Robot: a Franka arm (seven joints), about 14 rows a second.
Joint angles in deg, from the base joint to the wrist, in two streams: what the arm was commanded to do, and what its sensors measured. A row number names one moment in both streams.
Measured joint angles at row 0:
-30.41 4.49 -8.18 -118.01 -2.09 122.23 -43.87
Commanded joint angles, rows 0 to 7:
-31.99 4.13 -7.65 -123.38 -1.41 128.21 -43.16
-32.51 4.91 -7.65 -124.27 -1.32 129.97 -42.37
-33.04 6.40 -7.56 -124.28 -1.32 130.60 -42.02
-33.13 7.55 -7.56 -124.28 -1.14 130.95 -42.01
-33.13 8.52 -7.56 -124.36 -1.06 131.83 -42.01
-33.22 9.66 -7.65 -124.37 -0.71 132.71 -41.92
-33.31 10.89 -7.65 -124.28 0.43 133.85 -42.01
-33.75 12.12 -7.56 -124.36 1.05 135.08 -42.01
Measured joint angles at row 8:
-32.59 9.97 -8.17 -124.69 -0.61 132.80 -42.29
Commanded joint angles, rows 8 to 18:
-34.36 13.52 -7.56 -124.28 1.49 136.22 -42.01
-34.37 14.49 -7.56 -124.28 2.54 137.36 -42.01
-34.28 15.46 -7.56 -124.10 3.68 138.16 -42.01
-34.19 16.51 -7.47 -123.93 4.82 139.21 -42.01
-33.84 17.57 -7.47 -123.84 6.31 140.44 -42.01
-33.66 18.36 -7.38 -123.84 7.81 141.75 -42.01
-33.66 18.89 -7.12 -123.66 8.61 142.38 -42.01
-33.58 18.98 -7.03 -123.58 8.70 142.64 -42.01
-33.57 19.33 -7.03 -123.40 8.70 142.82 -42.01
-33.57 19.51 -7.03 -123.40 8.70 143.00 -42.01
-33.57 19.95 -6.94 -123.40 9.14 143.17 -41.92
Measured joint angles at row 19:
-33.44 19.03 -7.20 -124.19 7.82 142.20 -42.13
